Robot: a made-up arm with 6 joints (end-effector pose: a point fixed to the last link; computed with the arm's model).
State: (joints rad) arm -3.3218 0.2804 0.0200 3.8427 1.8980 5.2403
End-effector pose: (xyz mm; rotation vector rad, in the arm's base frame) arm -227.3 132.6 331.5 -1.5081 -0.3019 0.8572
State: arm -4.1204 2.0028 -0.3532 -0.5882 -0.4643 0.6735
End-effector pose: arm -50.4 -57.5 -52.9 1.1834 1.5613 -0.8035
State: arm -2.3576 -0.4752 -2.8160 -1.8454 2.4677 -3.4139
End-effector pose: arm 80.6 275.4 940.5 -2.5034 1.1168 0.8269
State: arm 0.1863 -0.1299 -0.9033 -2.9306 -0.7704 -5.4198
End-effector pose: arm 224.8 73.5 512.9 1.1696 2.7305 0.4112
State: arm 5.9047 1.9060 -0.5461 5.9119 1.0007 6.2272
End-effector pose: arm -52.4 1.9 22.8 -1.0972 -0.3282 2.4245
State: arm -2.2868 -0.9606 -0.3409 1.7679 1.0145 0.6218
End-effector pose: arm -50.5 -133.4 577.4 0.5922 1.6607 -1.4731
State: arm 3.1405 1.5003 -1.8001 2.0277 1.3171 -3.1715
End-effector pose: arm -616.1 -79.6 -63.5 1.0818 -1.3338 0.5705
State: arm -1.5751 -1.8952 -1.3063 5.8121 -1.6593 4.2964
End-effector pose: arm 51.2 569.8 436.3 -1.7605 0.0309 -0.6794
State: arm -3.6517 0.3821 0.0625 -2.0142 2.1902 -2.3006
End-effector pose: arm -118.5 218.7 362.1 -0.9805 -0.7508 -0.8906
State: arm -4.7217 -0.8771 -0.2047 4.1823 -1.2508 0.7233
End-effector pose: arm -120.3 -62.8 527.8 0.4287 -2.1532 -0.3053
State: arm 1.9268 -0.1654 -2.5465 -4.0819 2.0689 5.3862
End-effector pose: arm -109.6 -42.1 1067.7 1.3338 -1.2228 0.4058
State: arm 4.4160 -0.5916 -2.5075 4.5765 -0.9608 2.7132
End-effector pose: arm 195.3 140.0 969.4 1.1973 -0.0504 2.0841
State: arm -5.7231 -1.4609 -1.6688 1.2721 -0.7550 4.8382
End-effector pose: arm -340.9 -378.2 744.7 -0.0853 1.0353 -2.5850
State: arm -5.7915 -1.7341 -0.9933 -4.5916 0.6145 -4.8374
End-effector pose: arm -253.8 -144.3 748.3 -0.6714 0.1726 0.5941
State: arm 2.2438 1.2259 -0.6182 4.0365 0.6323 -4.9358
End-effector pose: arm -132.7 160.4 11.9 -0.2003 2.6376 0.1827
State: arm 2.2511 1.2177 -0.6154 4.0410 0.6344 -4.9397
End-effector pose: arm -134.7 160.9 14.0 -0.2088 2.6368 0.1932
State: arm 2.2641 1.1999 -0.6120 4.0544 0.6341 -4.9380
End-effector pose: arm -139.6 162.3 18.4 -0.2035 2.6379 0.2154
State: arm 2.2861 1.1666 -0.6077 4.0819 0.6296 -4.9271
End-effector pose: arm -149.0 165.1 26.7 -0.1754 2.6430 0.2558
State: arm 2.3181 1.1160 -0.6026 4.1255 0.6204 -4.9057
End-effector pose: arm -163.6 168.5 39.4 -0.1200 2.6538 0.3154
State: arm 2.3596 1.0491 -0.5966 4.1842 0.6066 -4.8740
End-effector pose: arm -183.0 171.3 56.9 -0.0371 2.6720 0.3905
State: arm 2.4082 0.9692 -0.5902 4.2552 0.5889 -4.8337
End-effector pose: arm -206.0 172.1 78.8 0.0718 2.6984 0.4739
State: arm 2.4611 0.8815 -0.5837 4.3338 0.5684 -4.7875
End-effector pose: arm -230.7 169.7 104.1 0.2008 2.7325 0.5559
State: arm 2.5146 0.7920 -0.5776 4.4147 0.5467 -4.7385
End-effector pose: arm -254.8 164.0 131.0 0.3427 2.7719 0.6274
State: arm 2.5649 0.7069 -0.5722 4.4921 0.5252 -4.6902
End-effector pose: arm -276.4 155.8 157.8 0.4877 2.8126 0.6811
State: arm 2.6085 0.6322 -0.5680 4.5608 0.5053 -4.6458
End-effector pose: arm -294.0 146.5 182.1 0.6249 2.8500 0.7145
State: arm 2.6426 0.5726 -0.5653 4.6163 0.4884 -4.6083
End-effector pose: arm -307.1 138.0 202.2 0.7433 2.8800 0.7302
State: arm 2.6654 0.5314 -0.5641 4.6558 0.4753 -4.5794
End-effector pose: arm -315.8 131.6 216.4 0.8347 2.8999 0.7334
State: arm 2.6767 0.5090 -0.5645 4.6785 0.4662 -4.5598
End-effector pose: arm -320.7 128.2 224.4 0.8949 2.9098 0.7305
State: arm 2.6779 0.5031 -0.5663 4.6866 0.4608 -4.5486
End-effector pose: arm -322.6 127.8 226.7 0.9269 2.9109 0.7256
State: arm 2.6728 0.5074 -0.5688 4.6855 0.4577 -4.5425
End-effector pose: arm -322.6 129.3 225.6 0.9409 2.9068 0.7205
